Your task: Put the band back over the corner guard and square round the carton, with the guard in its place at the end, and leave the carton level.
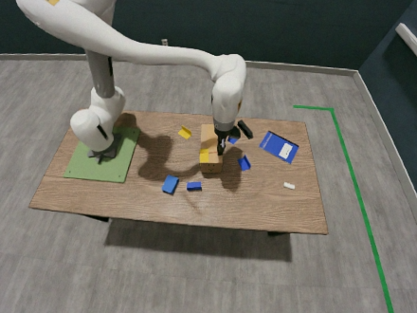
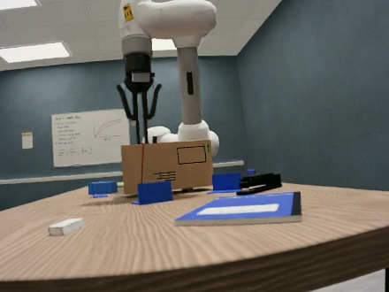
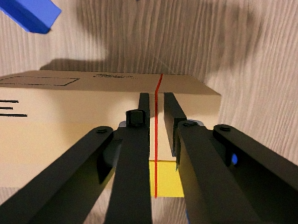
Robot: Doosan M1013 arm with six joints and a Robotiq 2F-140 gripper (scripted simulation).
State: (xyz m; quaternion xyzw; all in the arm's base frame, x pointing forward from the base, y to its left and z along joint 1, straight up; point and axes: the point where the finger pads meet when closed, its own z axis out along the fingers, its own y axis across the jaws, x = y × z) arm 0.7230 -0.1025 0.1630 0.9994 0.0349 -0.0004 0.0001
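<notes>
Right now my hand is 50 mm past the brown carton, 60 mm to the right of it and 100 mm above it. Round my hand: white eraser 410 mm ahead, 130 mm to the right, 170 mm below.
</notes>
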